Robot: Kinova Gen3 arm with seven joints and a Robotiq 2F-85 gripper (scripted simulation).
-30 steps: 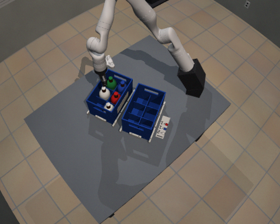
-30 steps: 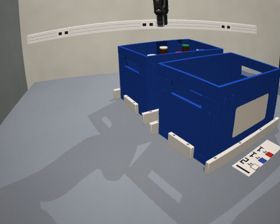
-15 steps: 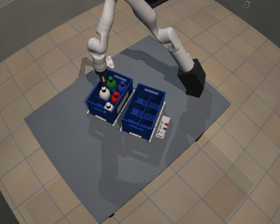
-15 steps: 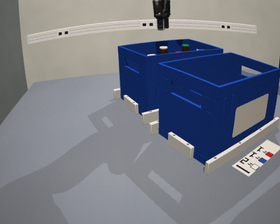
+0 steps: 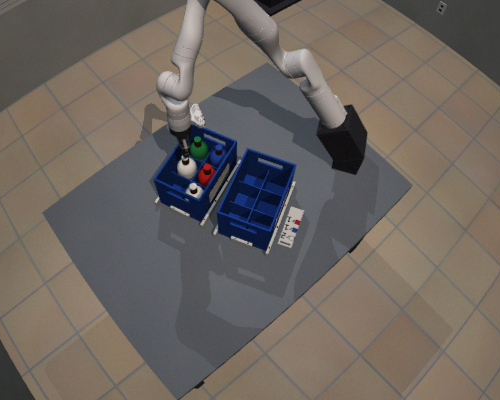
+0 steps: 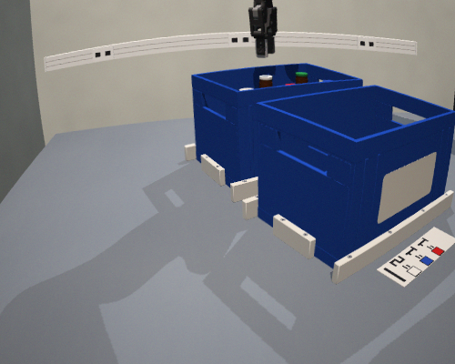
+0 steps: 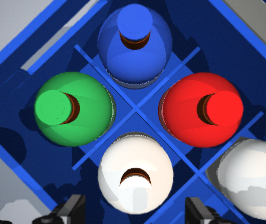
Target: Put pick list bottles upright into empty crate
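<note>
The white bottle is 130 mm below my hand. Also, from my hand: green-label bottle: 80 mm behind, 30 mm to the right, 130 mm below; red-label bottle: 30 mm behind, 80 mm to the left, 130 mm below; blue-label bottle: 110 mm behind, 50 mm to the left, 130 mm below.
</note>
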